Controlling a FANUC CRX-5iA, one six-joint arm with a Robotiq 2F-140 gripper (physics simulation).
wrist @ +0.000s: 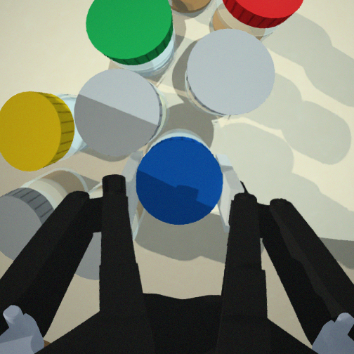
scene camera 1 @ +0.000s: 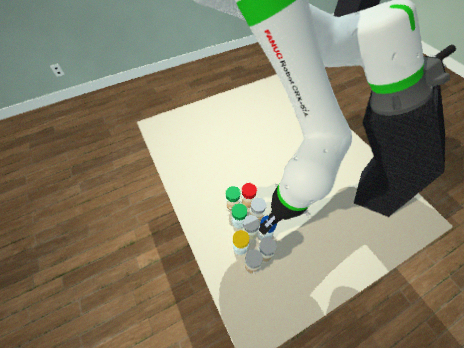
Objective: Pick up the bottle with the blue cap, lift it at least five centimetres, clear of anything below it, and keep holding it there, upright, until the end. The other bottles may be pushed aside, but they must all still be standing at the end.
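The bottle with the blue cap is upright at the right side of the bottle group, its cap between the fingertips in the wrist view. My gripper is shut on this bottle, one pad against each side. In the scene view the fingers partly cover the blue cap. Whether the bottle's base touches the mat cannot be told. A grey-capped bottle and another light grey one stand close by. Another grey-capped bottle stands just in front of the blue one.
A yellow-capped bottle, a green-capped one, another green-capped one, a red-capped one and a grey-capped one stand on the pale mat. The black robot pedestal is at the right.
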